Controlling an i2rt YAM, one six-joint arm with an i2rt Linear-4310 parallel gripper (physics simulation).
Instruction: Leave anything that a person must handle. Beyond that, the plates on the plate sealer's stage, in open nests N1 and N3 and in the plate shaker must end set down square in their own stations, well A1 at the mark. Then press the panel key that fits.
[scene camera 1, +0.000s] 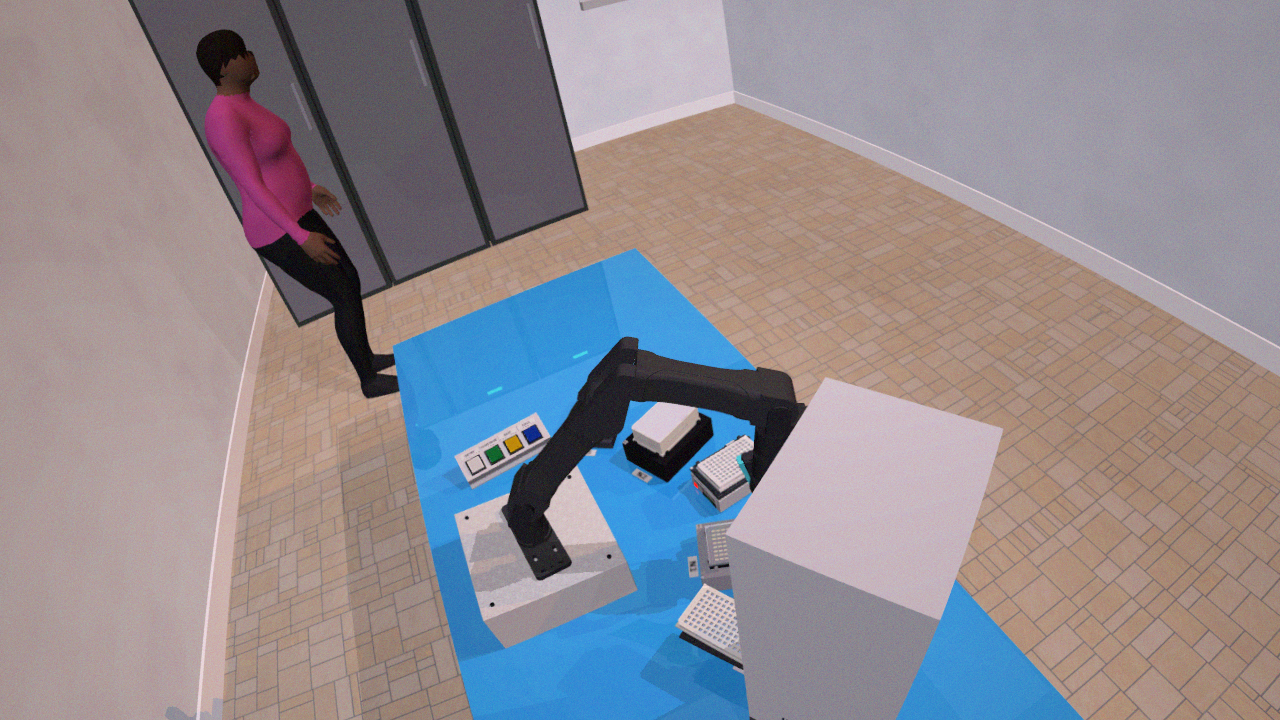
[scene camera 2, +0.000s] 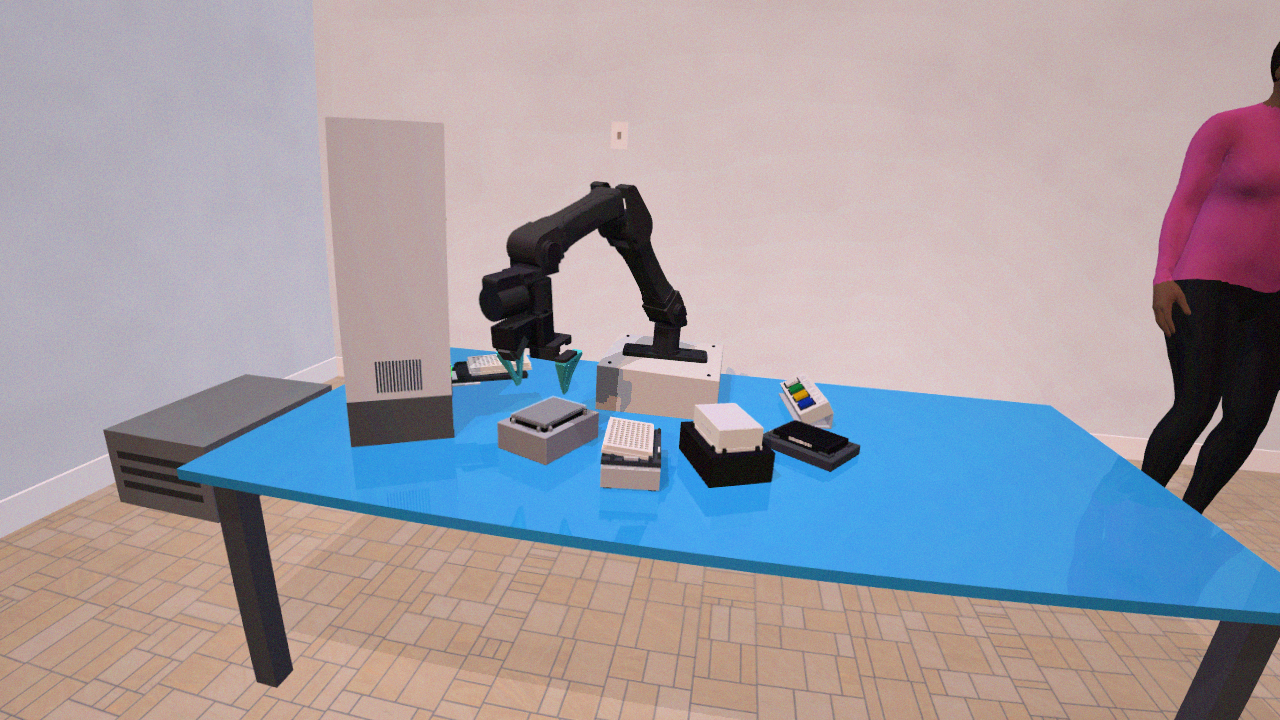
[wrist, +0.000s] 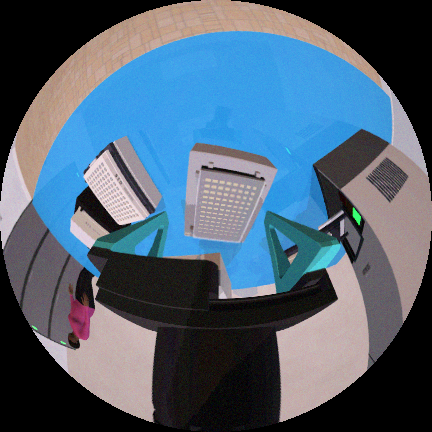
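My gripper (scene camera 2: 540, 386) (wrist: 215, 216) is open and empty, above and robot-side of the grey station. A pale plate (scene camera 1: 718, 543) (scene camera 2: 548, 411) (wrist: 230, 210) lies on that station; its seating is unclear. A white well plate (scene camera 1: 726, 462) (scene camera 2: 629, 438) (wrist: 112, 187) sits on a light base with a dark band. A white block-like plate (scene camera 1: 665, 427) (scene camera 2: 727, 425) (wrist: 90, 227) stands on a black nest. A black plate (scene camera 2: 810, 437) lies in a low dark nest. Another white plate (scene camera 1: 711, 616) (scene camera 2: 487, 363) lies beside the sealer. A1 marks are unreadable.
The tall sealer (scene camera 1: 859, 501) (scene camera 2: 389, 250) (wrist: 385, 250) stands beside the grey station and hides part of it in scene camera 1. The key panel (scene camera 1: 501, 447) (scene camera 2: 803, 399) has white, green, yellow and blue keys. A person (scene camera 1: 255, 161) (scene camera 2: 1217, 205) (wrist: 80, 317) stands near the table's far end.
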